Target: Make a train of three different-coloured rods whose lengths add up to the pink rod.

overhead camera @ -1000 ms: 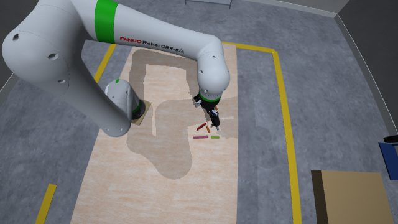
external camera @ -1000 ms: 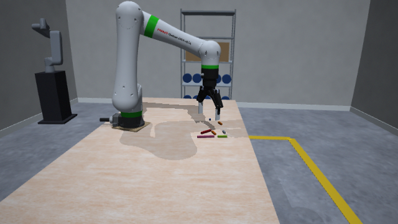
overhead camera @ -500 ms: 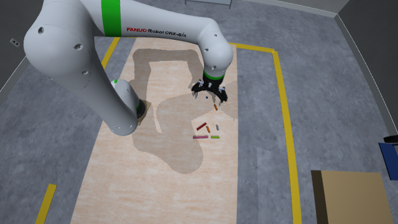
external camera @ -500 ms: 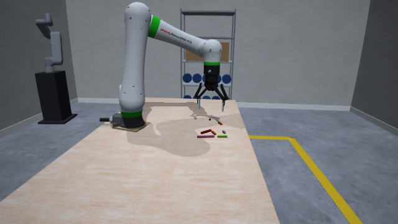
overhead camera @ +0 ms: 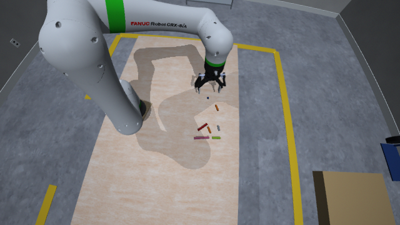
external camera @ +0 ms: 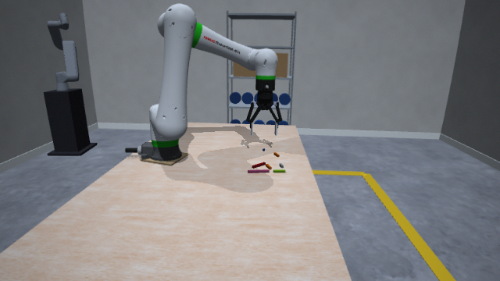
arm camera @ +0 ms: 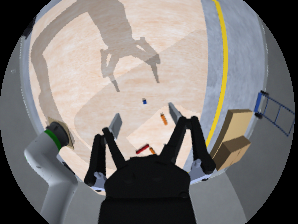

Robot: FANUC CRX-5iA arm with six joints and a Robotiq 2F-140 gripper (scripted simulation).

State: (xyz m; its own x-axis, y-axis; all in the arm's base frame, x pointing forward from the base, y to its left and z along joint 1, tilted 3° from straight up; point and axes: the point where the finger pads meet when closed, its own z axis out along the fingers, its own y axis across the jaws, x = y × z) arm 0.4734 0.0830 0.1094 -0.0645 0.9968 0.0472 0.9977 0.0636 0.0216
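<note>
The blue rod is 10 cm below my hand. Also, from my hand: grey rod 21 cm to the right, 10 cm below, 6 cm ahead; lime rod 27 cm to the right, 10 cm below, 4 cm ahead; red rod 20 cm to the right, 10 cm below, 4 cm behind.
</note>
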